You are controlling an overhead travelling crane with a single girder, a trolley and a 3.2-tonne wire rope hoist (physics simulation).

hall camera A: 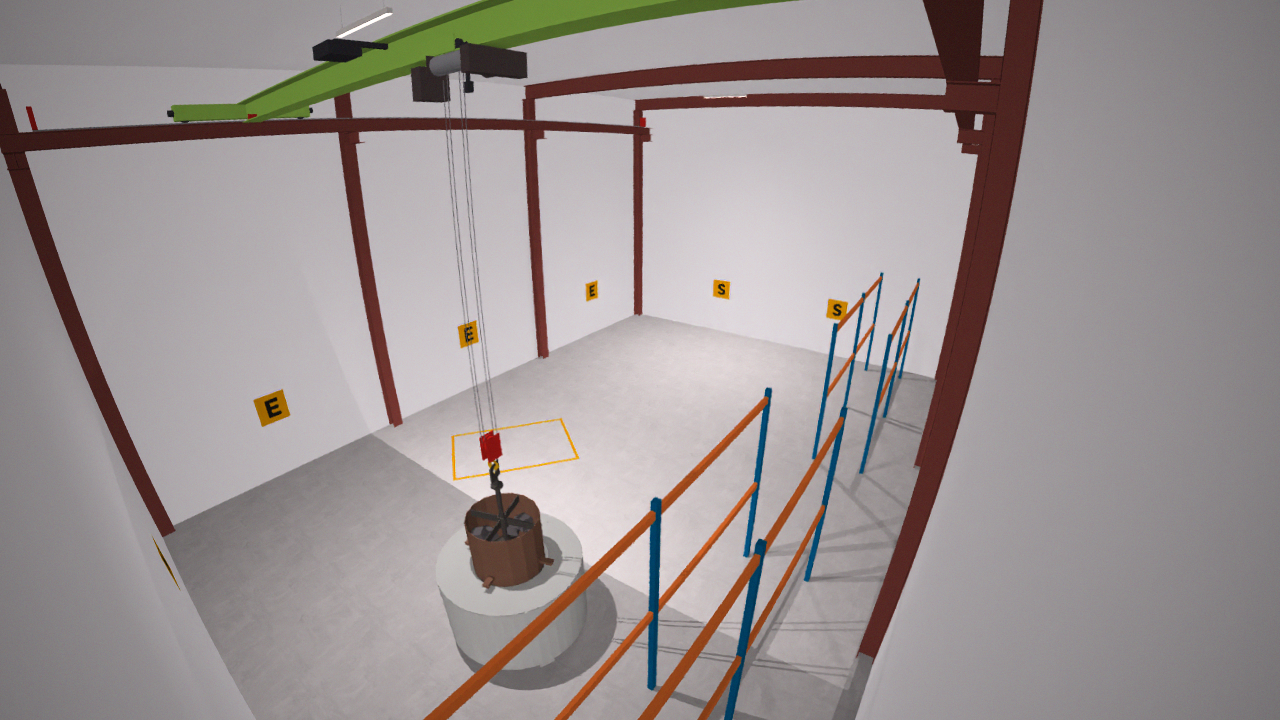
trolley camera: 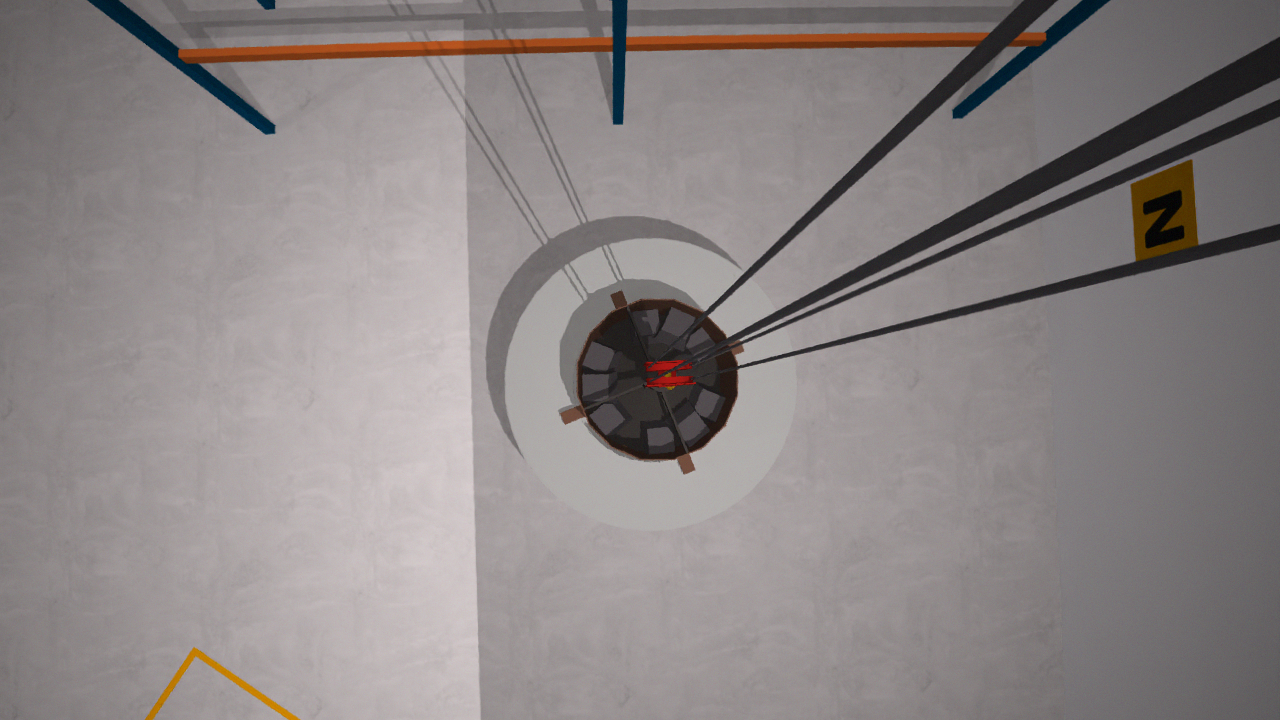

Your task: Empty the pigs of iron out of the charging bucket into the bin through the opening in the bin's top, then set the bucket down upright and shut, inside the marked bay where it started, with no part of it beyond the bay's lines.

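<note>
The brown charging bucket (hall camera A: 507, 559) (trolley camera: 686, 463) is upright over the middle of the round pale bin (hall camera A: 514, 631) (trolley camera: 644, 501). Dark grey pigs of iron (trolley camera: 659, 437) lie in a ring inside it. My hook (hall camera A: 494, 476) (trolley camera: 669, 380), under the red block, holds the bucket by the dark rod and cross arms at its top. The bucket's lower end is at the level of the bin's top; its underside and the bin's opening are hidden, so I cannot tell whether it touches. The yellow outline of the marked bay (hall camera A: 569, 438) (trolley camera: 246, 685) lies on the floor beyond the bin.
Rack frames with blue posts (hall camera A: 655, 591) (trolley camera: 617, 71) and orange beams (hall camera A: 716, 454) (trolley camera: 402, 48) stand beside the bin. A second rack group (hall camera A: 825, 394) stands further back. A wall with an N sign (trolley camera: 1163, 211) is on the right in the trolley view.
</note>
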